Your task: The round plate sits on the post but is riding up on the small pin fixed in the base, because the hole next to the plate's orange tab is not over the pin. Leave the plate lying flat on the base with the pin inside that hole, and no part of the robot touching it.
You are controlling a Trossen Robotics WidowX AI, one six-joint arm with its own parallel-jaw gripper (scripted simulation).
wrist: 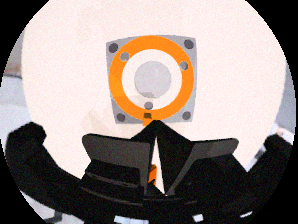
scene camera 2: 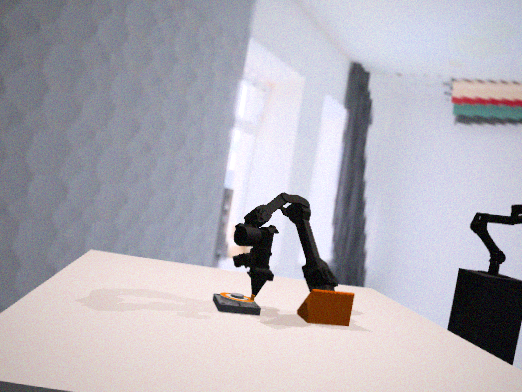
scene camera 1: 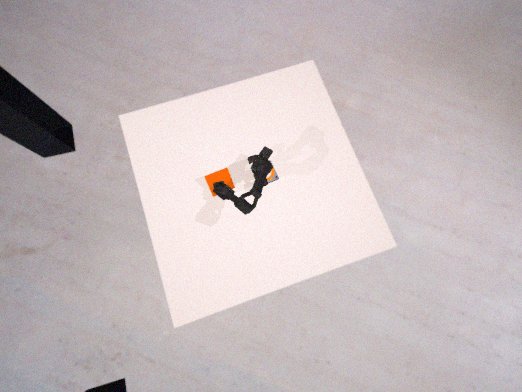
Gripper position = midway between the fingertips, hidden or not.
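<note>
My gripper [scene camera 2: 253, 296] is there for me to see, and the wrist view gives me my gripper [wrist: 156, 123] too. I can also see a square grey base [wrist: 152, 79].
</note>
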